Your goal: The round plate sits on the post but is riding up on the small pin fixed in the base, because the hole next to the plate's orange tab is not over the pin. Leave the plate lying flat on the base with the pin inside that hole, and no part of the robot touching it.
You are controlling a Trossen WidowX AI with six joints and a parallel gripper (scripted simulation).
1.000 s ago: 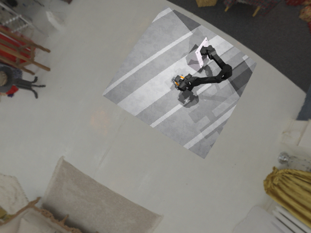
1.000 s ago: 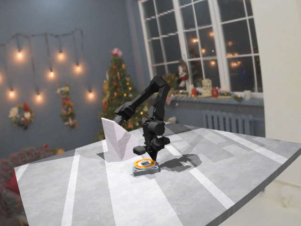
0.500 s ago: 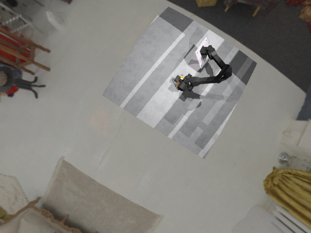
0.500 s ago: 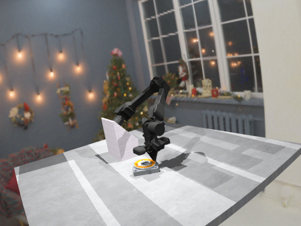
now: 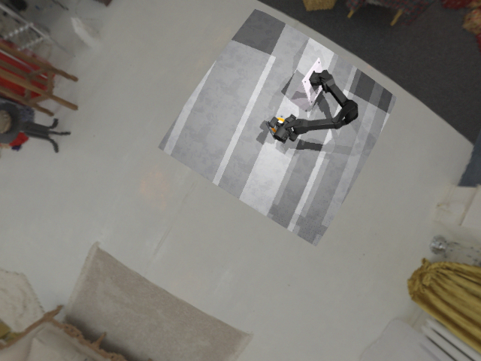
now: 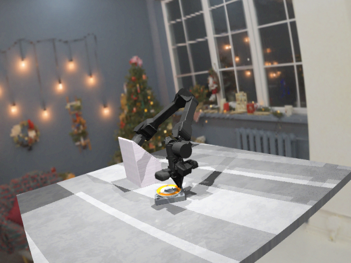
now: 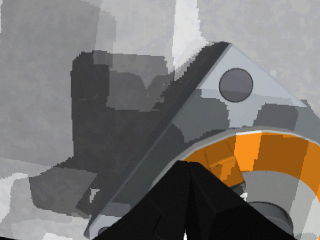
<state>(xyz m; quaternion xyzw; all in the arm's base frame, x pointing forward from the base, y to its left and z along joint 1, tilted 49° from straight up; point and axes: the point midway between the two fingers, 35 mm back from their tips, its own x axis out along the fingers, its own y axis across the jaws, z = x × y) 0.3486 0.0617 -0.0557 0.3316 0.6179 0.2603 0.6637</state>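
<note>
The base is 40 mm behind my gripper tip, 30 mm to the right of it and 20 mm below it.
</note>
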